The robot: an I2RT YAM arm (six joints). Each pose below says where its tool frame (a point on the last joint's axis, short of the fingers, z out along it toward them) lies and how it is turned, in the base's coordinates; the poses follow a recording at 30 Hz.
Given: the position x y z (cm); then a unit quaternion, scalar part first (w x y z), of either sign.
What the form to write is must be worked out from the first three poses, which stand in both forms.
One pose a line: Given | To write
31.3 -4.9 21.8 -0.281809 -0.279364 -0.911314 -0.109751 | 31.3 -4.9 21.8 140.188 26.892 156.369
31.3 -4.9 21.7 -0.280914 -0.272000 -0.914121 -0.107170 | 31.3 -4.9 21.7 141.233 27.083 156.940
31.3 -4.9 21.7 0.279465 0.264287 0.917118 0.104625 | 31.3 -4.9 21.7 142.348 27.213 157.549
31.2 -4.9 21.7 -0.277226 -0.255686 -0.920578 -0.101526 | 31.2 -4.9 21.7 143.626 27.290 158.293
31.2 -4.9 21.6 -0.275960 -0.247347 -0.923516 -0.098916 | 31.2 -4.9 21.6 144.811 27.437 158.920
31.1 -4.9 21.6 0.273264 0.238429 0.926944 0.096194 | 31.1 -4.9 21.6 146.133 27.434 159.650
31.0 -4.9 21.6 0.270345 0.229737 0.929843 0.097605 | 31.0 -4.9 21.6 147.320 27.252 159.885
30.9 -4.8 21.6 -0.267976 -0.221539 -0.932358 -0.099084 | 30.9 -4.8 21.6 148.414 27.116 160.064
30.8 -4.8 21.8 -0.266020 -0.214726 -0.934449 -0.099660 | 30.8 -4.8 21.8 149.336 27.024 160.286
